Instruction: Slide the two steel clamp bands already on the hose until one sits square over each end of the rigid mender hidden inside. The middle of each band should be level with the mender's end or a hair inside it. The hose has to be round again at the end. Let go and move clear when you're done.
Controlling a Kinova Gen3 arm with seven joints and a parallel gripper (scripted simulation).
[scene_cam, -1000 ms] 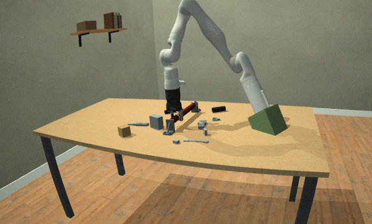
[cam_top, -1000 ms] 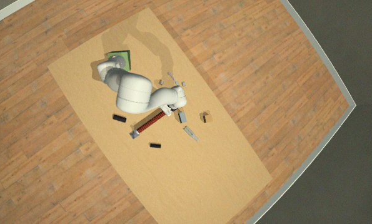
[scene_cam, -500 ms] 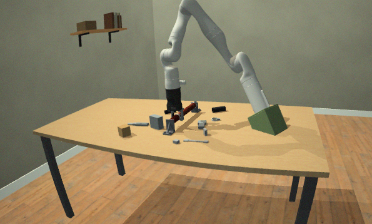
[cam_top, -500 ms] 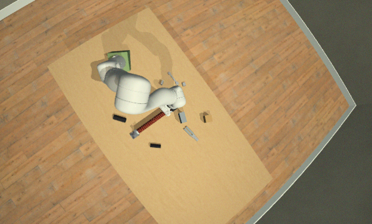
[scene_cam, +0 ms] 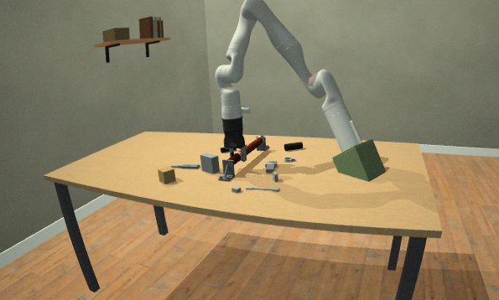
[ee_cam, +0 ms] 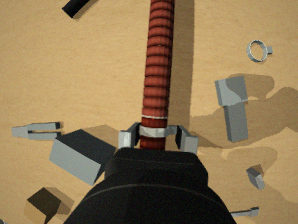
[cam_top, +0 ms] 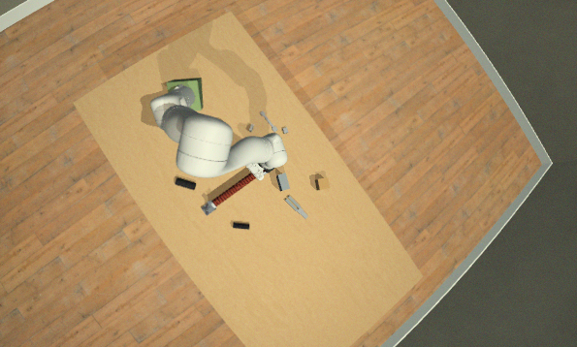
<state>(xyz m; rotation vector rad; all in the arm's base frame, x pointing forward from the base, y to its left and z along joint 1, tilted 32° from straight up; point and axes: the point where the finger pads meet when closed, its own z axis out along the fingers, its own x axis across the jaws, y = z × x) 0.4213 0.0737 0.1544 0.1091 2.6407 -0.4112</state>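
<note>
My gripper is now 11 cm short of the grey block, 3 cm to the right of it and 2 cm above it. Also, from my hand: wrench (19 cm to the left, 13 cm behind, 5 cm below); then wooden cube (25 cm ahead, 15 cm to the left, 3 cm below).
</note>
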